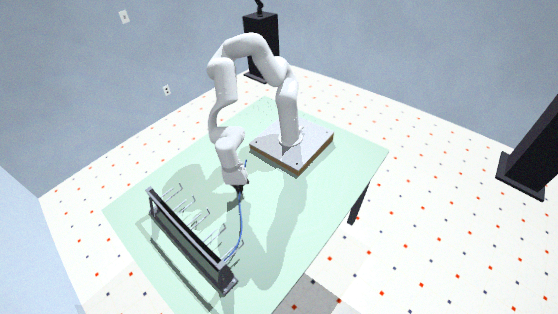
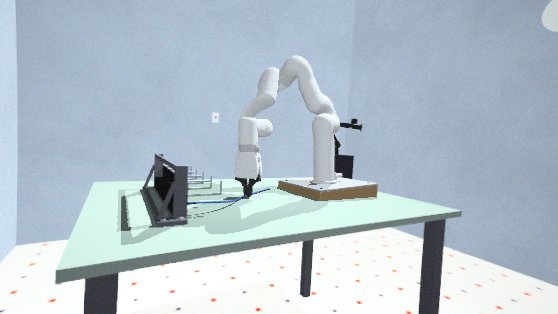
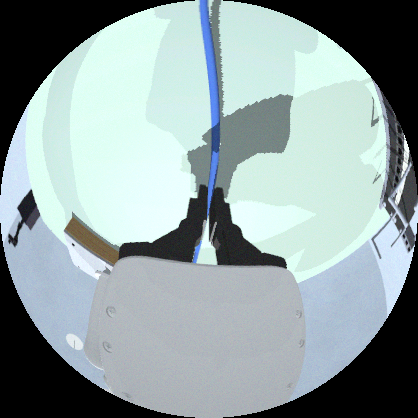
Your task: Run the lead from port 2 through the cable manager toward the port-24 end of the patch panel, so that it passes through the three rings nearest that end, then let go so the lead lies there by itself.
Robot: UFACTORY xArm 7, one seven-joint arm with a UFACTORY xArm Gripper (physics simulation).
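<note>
The blue lead (image 1: 241, 220) (image 2: 212, 202) (image 3: 212, 90) leaves the near end of the patch panel (image 1: 185, 226) (image 2: 181, 195) and curves across to my gripper (image 1: 239, 192) (image 2: 247, 195) (image 3: 207, 198). The gripper points down, low over the table, with its fingertips closed on the lead. A short tail of lead shows beyond the fingers. The cable manager's rings (image 1: 208, 212) (image 2: 221, 188) stick out from the panel's robot-facing side. The gripper is apart from them, on their open side. The lead runs by the ring nearest the near end; whether inside it, I cannot tell.
The robot's base plate (image 1: 265, 142) (image 2: 350, 193) (image 3: 92, 241) is on the pale green table (image 1: 345, 160) (image 2: 300, 220). The panel stands upright on feet near the opposite side. Black pedestals (image 1: 261, 37) (image 1: 525, 167) stand on the floor beyond the table.
</note>
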